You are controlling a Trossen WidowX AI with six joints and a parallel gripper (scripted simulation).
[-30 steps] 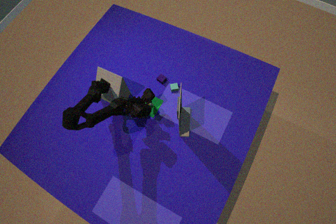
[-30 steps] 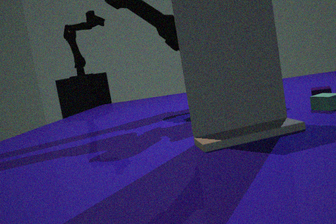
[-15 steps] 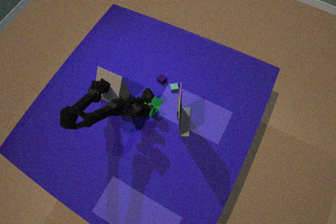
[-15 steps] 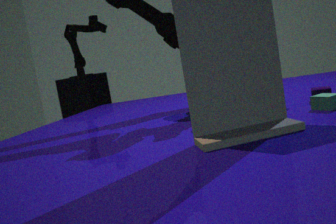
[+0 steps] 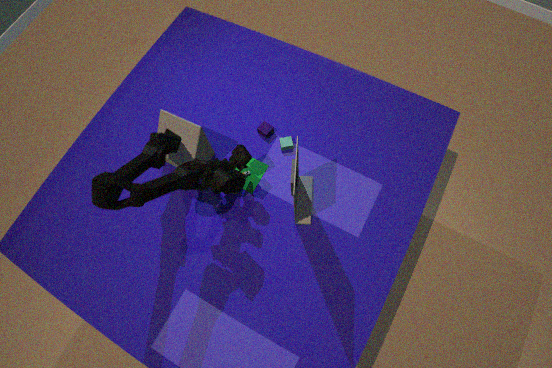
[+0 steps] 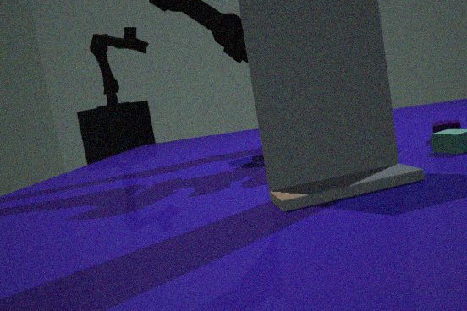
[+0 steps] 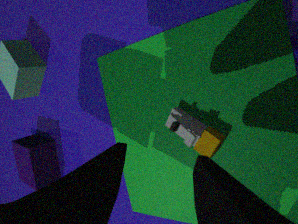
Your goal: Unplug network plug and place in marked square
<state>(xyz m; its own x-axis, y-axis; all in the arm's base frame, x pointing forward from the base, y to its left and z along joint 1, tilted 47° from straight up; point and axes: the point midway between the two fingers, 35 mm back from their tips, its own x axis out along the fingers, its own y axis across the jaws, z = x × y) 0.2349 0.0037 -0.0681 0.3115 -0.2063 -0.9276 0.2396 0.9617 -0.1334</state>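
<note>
Right now the network plug is 30 mm below my gripper tip. From my gripper tip the other things lie so: green marked square 30 mm below, 10 mm to the left; then teal cube 170 mm to the left, 70 mm ahead, 20 mm below; then purple cube 180 mm to the left, 30 mm behind, 20 mm below.
</note>
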